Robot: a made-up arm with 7 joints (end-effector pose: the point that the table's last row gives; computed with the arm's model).
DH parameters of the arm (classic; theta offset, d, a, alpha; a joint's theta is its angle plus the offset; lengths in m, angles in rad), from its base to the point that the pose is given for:
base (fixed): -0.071 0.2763 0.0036 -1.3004
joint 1: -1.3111 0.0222 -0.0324 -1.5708
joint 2: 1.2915 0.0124 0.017 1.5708
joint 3: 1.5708 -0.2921 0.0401 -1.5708
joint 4: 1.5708 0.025 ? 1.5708
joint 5: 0 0.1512 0.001 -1.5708
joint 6: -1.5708 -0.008 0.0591 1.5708
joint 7: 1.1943 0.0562 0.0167 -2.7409
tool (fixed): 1.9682 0.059 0 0
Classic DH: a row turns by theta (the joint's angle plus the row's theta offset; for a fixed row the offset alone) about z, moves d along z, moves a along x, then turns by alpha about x.
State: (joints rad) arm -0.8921 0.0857 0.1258 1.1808 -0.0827 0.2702 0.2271
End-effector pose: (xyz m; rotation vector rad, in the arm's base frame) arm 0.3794 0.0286 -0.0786 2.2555 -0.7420 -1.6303
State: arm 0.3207 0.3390 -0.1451 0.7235 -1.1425 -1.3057 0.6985
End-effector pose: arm -0.0789 0.1854 -0.1480 2.5698 1.0508 -0.2773
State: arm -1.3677 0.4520 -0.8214 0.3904 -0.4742 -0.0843 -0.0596
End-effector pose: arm 0.4778 -0.0767 0.2345 -1.7603 1.6288 0.1408
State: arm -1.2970 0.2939 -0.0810 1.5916 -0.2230 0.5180 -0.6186
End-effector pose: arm 0.4640 0.0900 0.0291 1.5955 -1.4429 -1.6078
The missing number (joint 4, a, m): 0.0213
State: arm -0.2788 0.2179 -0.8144 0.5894 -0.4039 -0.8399 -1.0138
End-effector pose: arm 0.2152 -0.0350 -0.1485 -1.0623 2.7104 0.1531
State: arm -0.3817 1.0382 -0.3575 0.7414 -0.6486 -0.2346 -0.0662
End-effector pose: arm 0.2608 0.3657 0.0199 -2.4344 0.7072 1.3231
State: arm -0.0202 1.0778 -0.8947 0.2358 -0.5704 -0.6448 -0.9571
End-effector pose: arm 0.1368 0.2461 -0.0938 -0.8868 2.5962 1.1344
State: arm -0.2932 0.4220 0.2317 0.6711 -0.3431 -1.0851 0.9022
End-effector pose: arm 0.2065 0.2174 -0.0793 2.9818 0.6313 0.3808
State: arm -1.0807 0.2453 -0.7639 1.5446 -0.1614 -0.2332 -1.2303
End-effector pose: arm 0.4581 0.0440 -0.0369 -0.7303 2.2438 1.6376
